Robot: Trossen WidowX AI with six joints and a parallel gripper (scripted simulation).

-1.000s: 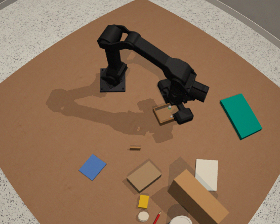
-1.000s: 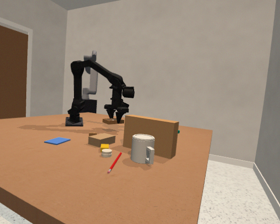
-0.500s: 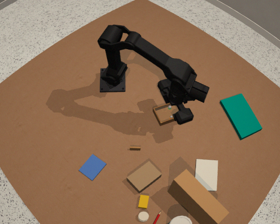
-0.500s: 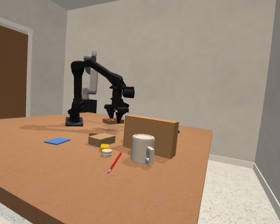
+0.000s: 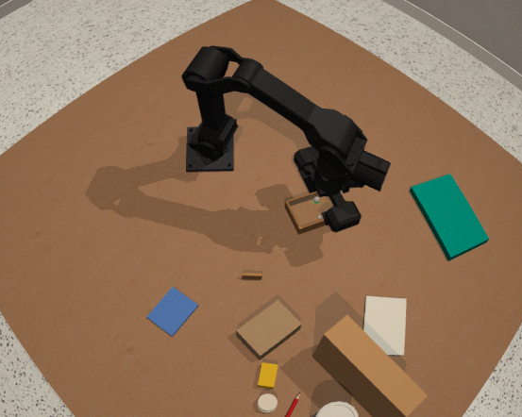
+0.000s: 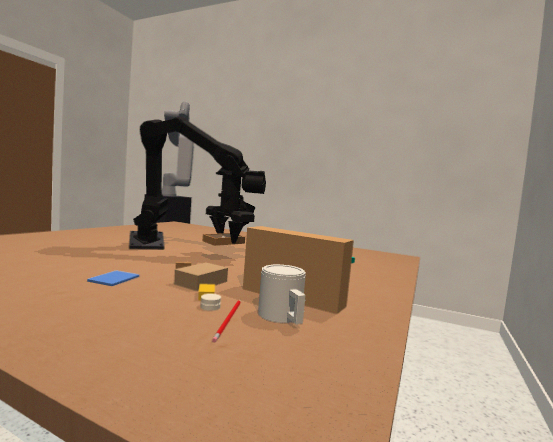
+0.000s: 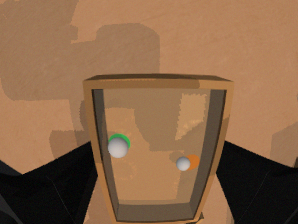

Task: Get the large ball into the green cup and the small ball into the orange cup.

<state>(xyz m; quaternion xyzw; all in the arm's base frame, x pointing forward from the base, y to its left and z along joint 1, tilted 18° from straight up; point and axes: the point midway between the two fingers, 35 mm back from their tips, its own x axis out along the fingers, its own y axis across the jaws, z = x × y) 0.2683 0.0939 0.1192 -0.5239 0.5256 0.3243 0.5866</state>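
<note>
Now: the wooden puzzle 3 cm below my hand and 1 cm to the right of it. Also, from my hand: green slab 28 cm to the left, 19 cm ahead, 8 cm below; then white slab 28 cm ahead, 9 cm below, 5 cm to the right; then tan box 24 cm to the right, 13 cm ahead, 7 cm below.
</note>
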